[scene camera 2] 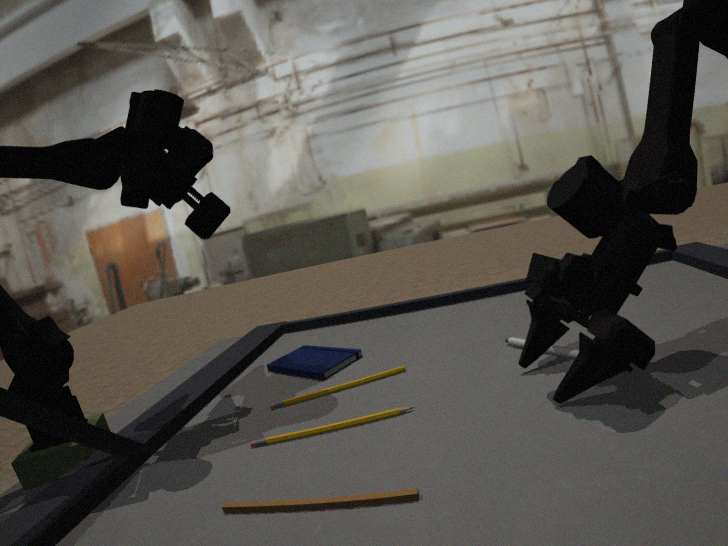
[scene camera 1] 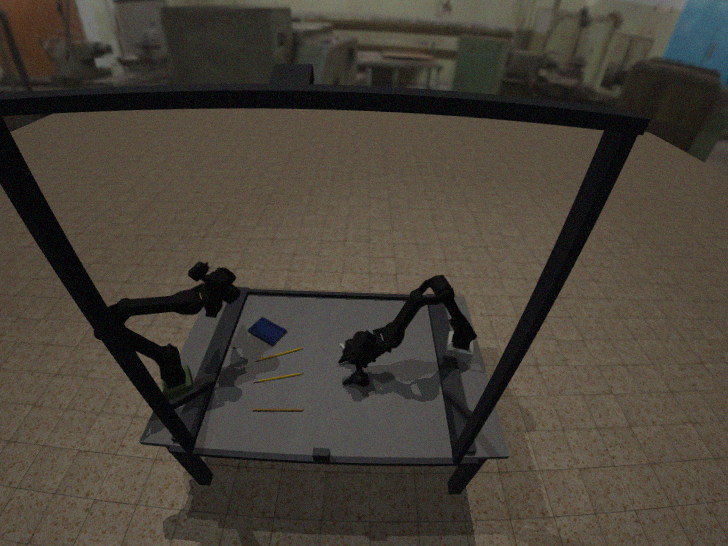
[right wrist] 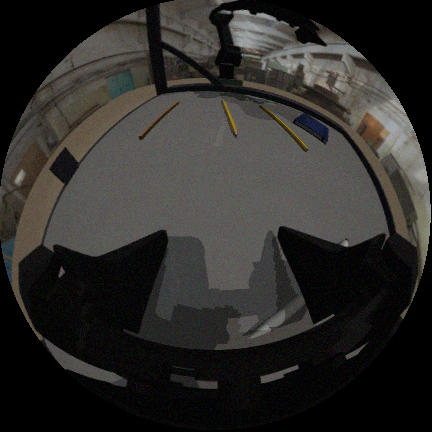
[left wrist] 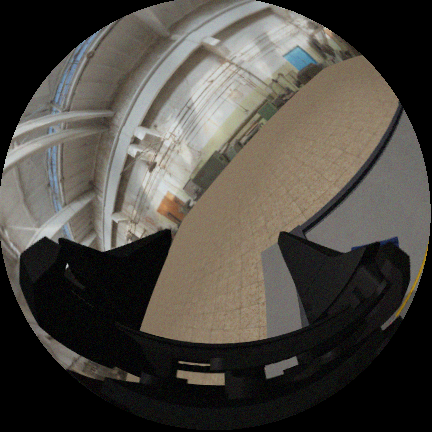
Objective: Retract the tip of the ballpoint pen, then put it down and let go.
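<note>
The white ballpoint pen lies on the grey table, slanting past the right gripper. In scene camera 2 my right gripper's fingers hide parts of it; in the right wrist view one end shows low between the fingers and another bit beyond the picture-right finger. Whether its tip is out cannot be made out. My right gripper is open and empty, fingers pointing down, tips low over the table close to the pen. My left gripper is open and empty, raised high over the table's left edge, far from the pen.
A blue notebook, two yellow pencils and an orange stick lie on the picture-left part of the table. Dark frame posts rise at both sides.
</note>
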